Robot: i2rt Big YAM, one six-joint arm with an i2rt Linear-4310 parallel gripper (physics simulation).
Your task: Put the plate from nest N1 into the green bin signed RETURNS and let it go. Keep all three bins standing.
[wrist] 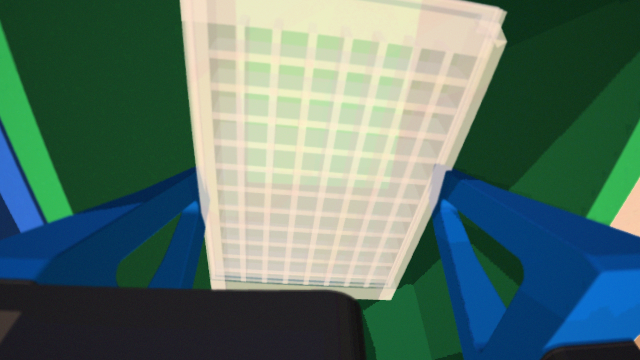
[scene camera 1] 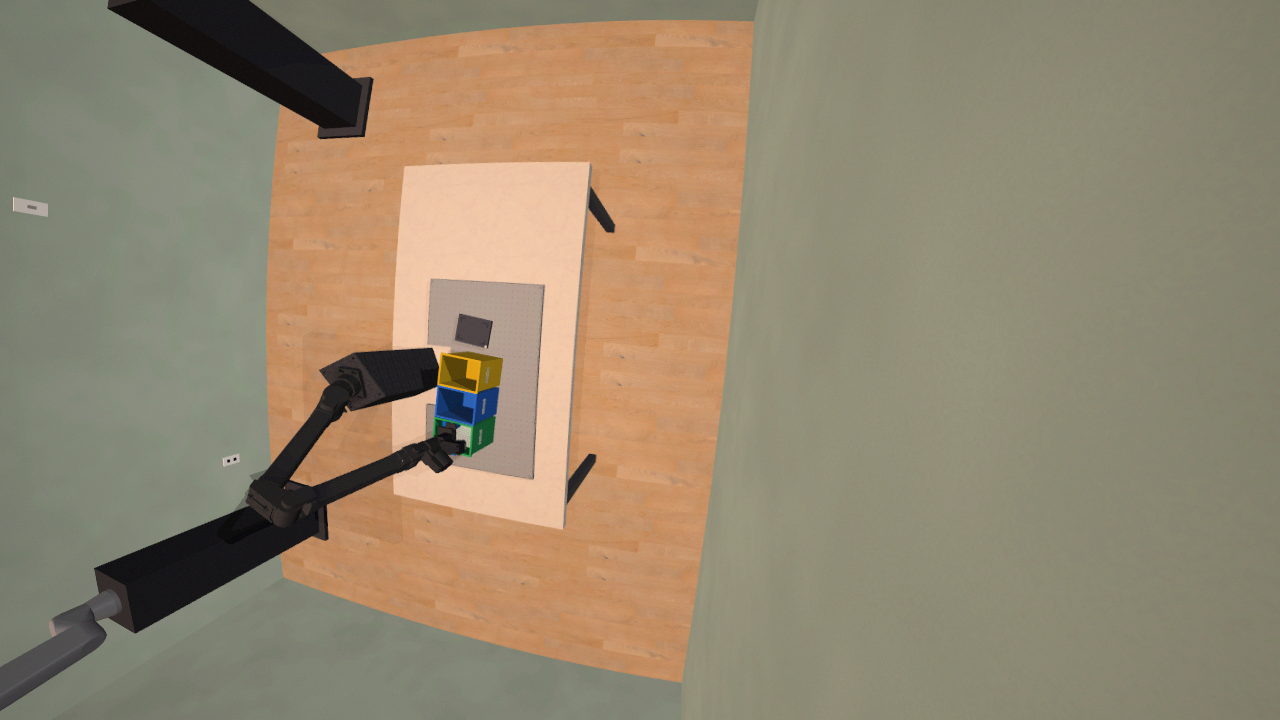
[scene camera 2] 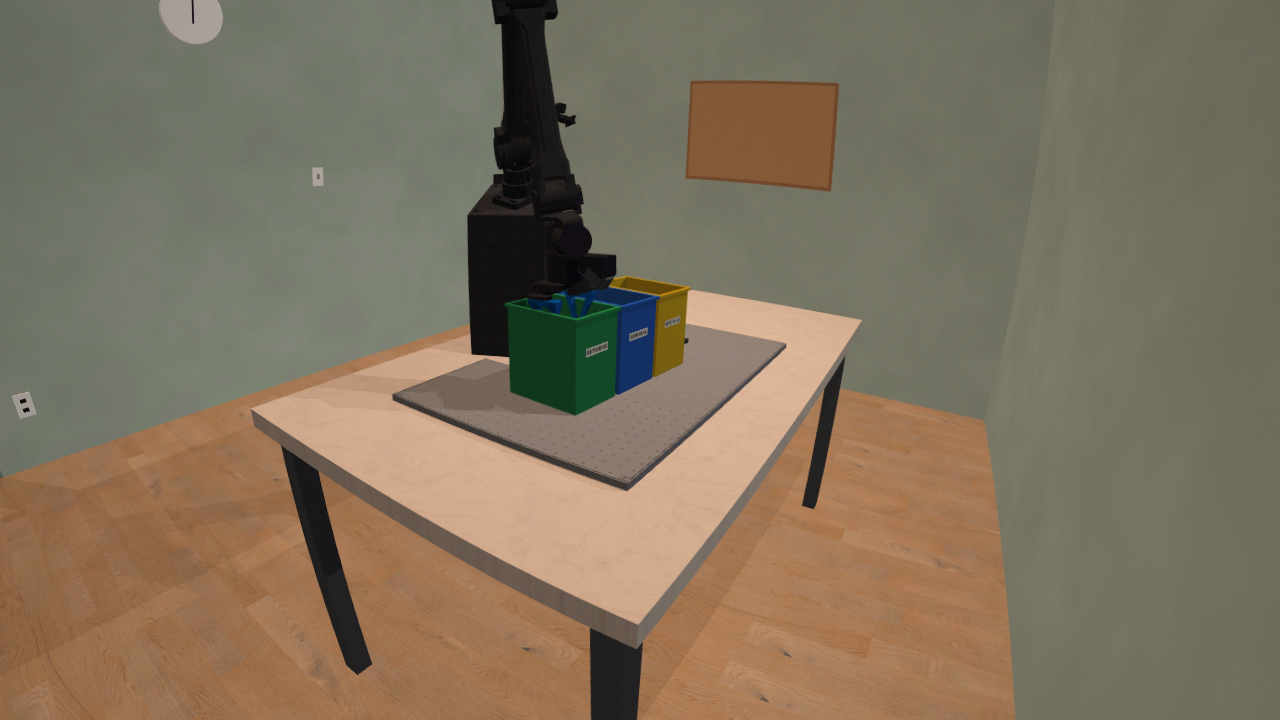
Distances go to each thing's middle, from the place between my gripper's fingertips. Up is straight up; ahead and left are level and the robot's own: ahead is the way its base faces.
Now: hand 1 cm below the white plate (wrist: 321,142). Also, from my hand: blue bin (scene camera 2: 636,321) 13 cm to the left, 4 cm below; green bin (scene camera 2: 569,364) 4 cm below, 1 cm behind; yellow bin (scene camera 2: 671,308) 26 cm to the left, 4 cm below, 1 cm ahead.
